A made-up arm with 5 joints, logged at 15 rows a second.
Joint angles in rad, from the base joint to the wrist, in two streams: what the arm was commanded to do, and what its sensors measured. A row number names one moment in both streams.
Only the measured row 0 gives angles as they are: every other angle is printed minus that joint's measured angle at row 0.
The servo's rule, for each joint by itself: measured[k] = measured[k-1] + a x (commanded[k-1-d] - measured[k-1]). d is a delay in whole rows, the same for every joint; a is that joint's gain. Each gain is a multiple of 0.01, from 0.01 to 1. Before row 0 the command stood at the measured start. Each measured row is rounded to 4 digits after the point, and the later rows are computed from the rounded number. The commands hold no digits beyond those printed.
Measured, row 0:
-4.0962 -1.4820 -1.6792 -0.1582 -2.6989
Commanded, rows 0 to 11:
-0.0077 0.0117 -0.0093 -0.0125 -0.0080
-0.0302 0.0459 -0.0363 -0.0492 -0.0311
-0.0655 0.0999 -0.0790 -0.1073 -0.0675
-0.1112 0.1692 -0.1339 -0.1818 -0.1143
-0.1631 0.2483 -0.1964 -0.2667 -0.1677
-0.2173 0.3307 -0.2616 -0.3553 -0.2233
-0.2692 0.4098 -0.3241 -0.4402 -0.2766
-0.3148 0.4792 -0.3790 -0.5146 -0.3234
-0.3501 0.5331 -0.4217 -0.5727 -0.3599
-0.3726 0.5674 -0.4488 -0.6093 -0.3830
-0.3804 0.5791 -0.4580 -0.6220 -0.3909
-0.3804 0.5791 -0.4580 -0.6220 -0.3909
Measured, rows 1 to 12:
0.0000 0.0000 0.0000 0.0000 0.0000
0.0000 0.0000 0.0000 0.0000 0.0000
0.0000 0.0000 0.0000 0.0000 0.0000
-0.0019 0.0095 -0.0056 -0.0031 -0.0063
-0.0090 0.0390 -0.0240 -0.0146 -0.0259
-0.0231 0.0883 -0.0570 -0.0378 -0.0588
-0.0451 0.1538 -0.1031 -0.0738 -0.1026
-0.0746 0.2303 -0.1591 -0.1220 -0.1540
-0.1103 0.3116 -0.2206 -0.1803 -0.2087
-0.1500 0.3911 -0.2827 -0.2453 -0.2623
-0.1912 0.4625 -0.3405 -0.3126 -0.3106
-0.2309 0.5197 -0.3892 -0.3776 -0.3495
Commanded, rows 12 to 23:
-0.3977 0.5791 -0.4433 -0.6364 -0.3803
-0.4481 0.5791 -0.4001 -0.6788 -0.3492
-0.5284 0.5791 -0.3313 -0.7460 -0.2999
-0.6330 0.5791 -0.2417 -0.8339 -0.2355
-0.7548 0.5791 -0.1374 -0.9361 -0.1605
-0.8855 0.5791 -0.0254 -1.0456 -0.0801
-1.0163 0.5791 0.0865 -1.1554 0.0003
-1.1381 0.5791 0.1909 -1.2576 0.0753
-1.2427 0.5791 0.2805 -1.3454 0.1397
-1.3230 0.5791 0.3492 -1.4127 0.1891
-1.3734 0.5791 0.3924 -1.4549 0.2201
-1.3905 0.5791 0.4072 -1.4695 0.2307
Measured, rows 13 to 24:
-0.2663 0.5583 -0.4250 -0.4355 -0.3760
-0.2948 0.5751 -0.4448 -0.4821 -0.3878
-0.3162 0.5783 -0.4527 -0.5171 -0.3902
-0.3366 0.5789 -0.4471 -0.5469 -0.3824
-0.3645 0.5791 -0.4189 -0.5799 -0.3562
-0.4055 0.5791 -0.3663 -0.6214 -0.3117
-0.4624 0.5791 -0.2915 -0.6745 -0.2515
-0.5355 0.5791 -0.1990 -0.7399 -0.1796
-0.6230 0.5791 -0.0948 -0.8163 -0.1010
-0.7213 0.5791 0.0140 -0.9011 -0.0210
-0.8255 0.5791 0.1201 -0.9902 0.0551
-0.9298 0.5791 0.2163 -1.0790 0.1219

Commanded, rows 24 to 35:
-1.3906 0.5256 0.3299 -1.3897 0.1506
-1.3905 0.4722 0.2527 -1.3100 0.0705
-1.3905 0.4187 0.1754 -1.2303 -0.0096
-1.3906 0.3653 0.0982 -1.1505 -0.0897
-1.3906 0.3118 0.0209 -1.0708 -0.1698
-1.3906 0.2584 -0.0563 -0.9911 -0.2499
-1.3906 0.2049 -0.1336 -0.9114 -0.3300
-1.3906 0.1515 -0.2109 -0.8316 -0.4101
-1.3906 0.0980 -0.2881 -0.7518 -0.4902
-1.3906 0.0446 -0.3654 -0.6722 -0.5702
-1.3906 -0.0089 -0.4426 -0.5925 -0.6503
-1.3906 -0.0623 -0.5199 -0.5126 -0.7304
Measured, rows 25 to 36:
-1.0281 0.5791 0.2960 -1.1624 0.1750
-1.1144 0.5791 0.3538 -1.2355 0.2106
-1.1834 0.5791 0.3858 -1.2940 0.2265
-1.2352 0.5358 0.3523 -1.3179 0.1665
-1.2740 0.4843 0.2925 -1.3159 0.0907
-1.3031 0.4312 0.2222 -1.2945 0.0115
-1.3250 0.3778 0.1478 -1.2585 -0.0684
-1.3414 0.3243 0.0717 -1.2116 -0.1485
-1.3537 0.2709 -0.0051 -1.1565 -0.2286
-1.3629 0.2174 -0.0822 -1.0952 -0.3087
-1.3698 0.1640 -0.1594 -1.0293 -0.3888
-1.3750 0.1105 -0.2366 -0.9599 -0.4689

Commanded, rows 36 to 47:
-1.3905 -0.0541 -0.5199 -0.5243 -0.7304
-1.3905 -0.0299 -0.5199 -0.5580 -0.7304
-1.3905 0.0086 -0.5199 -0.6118 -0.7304
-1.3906 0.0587 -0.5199 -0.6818 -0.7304
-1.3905 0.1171 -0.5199 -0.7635 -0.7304
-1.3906 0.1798 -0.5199 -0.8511 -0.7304
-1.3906 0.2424 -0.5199 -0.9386 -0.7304
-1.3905 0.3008 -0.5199 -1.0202 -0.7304
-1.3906 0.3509 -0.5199 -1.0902 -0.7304
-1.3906 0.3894 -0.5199 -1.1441 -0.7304
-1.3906 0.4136 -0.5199 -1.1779 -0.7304
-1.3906 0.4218 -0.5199 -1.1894 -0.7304
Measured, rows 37 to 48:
-1.3789 0.0571 -0.3139 -0.8880 -0.5489
-1.3818 0.0036 -0.3911 -0.8141 -0.6290
-1.3840 -0.0498 -0.4684 -0.7387 -0.7091
-1.3856 -0.0533 -0.4993 -0.6851 -0.7259
-1.3868 -0.0343 -0.5117 -0.6533 -0.7295
-1.3877 0.0004 -0.5166 -0.6429 -0.7302
-1.3884 0.0476 -0.5186 -0.6526 -0.7304
-1.3889 0.1039 -0.5194 -0.6803 -0.7304
-1.3893 0.1654 -0.5197 -0.7230 -0.7304
-1.3896 0.2278 -0.5198 -0.7769 -0.7304
-1.3898 0.2869 -0.5199 -0.8377 -0.7304
-1.3900 0.3387 -0.5199 -0.9008 -0.7304

